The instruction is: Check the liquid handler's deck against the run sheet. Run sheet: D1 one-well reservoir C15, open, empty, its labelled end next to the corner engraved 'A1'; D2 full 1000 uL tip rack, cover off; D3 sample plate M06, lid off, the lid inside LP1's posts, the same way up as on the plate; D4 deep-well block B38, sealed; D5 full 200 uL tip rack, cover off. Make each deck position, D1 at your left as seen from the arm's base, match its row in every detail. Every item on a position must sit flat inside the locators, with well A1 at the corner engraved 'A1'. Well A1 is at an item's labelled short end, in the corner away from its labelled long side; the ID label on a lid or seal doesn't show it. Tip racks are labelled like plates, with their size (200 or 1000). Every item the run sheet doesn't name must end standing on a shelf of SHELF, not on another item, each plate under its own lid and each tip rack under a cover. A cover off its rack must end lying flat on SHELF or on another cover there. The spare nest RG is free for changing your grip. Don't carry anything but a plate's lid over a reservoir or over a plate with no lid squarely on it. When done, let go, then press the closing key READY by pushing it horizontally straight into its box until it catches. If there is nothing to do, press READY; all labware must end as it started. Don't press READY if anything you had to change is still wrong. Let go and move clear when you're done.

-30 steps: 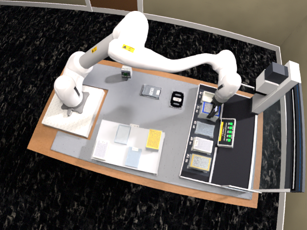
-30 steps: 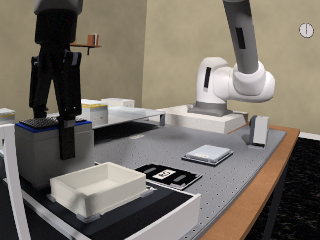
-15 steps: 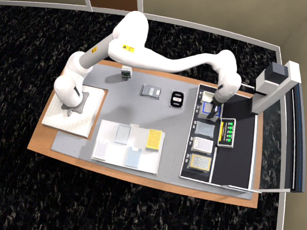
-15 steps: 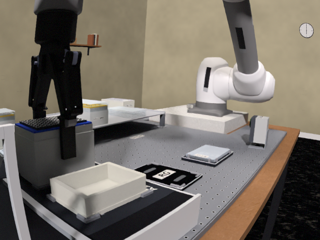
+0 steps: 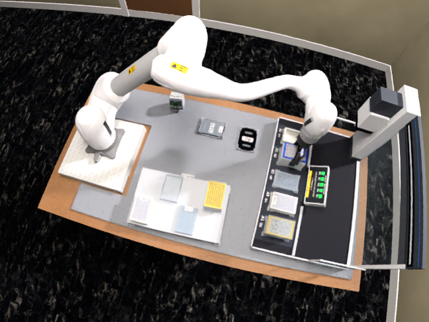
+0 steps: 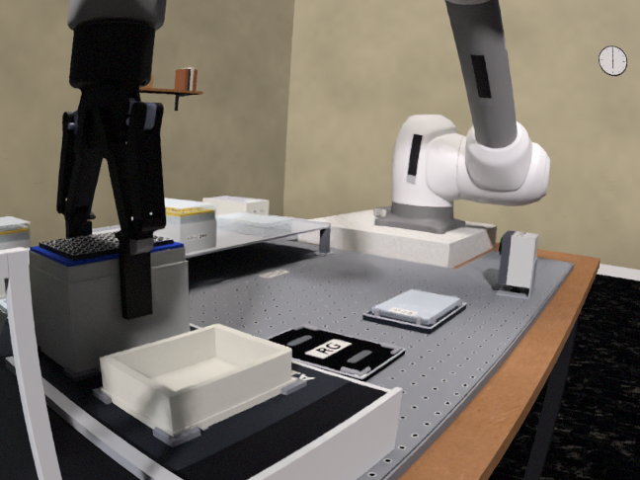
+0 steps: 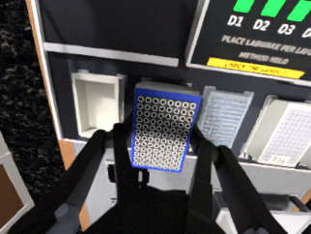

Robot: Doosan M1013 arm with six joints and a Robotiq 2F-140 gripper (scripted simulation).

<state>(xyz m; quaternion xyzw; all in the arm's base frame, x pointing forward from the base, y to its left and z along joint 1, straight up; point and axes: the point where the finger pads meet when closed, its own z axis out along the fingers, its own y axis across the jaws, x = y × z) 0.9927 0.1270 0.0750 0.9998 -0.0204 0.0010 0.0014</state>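
My hand is 1 cm past the blue-rimmed tip rack and 1 cm to the left of it. From my hand the other things lie so: white reservoir (12 cm to the left, 6 cm below); then RG nest (24 cm behind, 8 cm to the left, 11 cm below); then clear plate (1 cm behind, 12 cm to the right, 6 cm below).
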